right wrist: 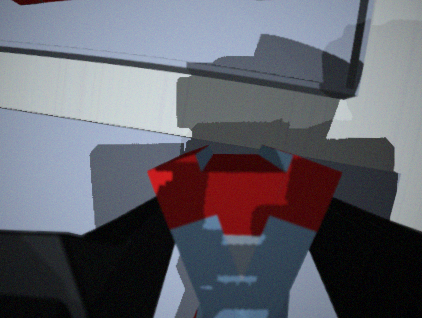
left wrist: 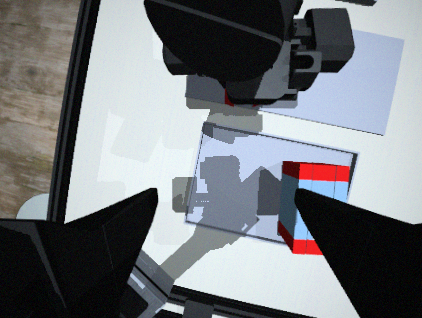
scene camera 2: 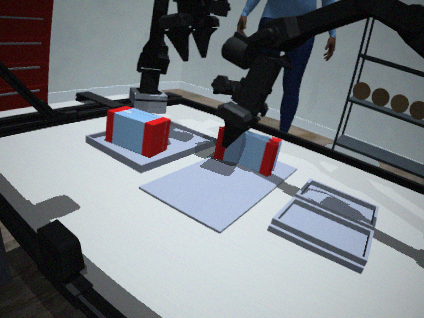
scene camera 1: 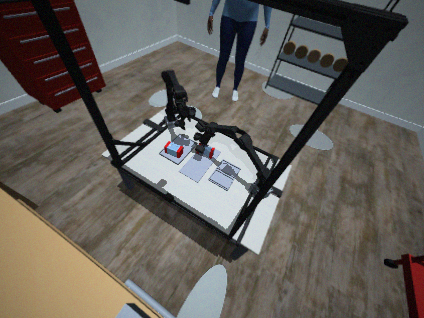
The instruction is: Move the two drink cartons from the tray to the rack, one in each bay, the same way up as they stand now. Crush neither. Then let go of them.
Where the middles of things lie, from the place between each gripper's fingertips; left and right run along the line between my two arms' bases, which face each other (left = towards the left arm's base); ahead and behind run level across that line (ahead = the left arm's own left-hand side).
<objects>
The flat grey mat (scene camera 2: 215,193) lies 7 cm to the right of my right hand, 6 cm behind it and 3 cm below it. The rest, counted from my right hand: shallow tray (scene camera 2: 182,141) 13 cm to the left, 10 cm behind, 3 cm below.
The shallow tray is 19 cm below my left hand and 8 cm behind it. The rest, counted from my left hand: flat grey mat (20 cm to the right, 19 cm below, 4 cm behind).
</objects>
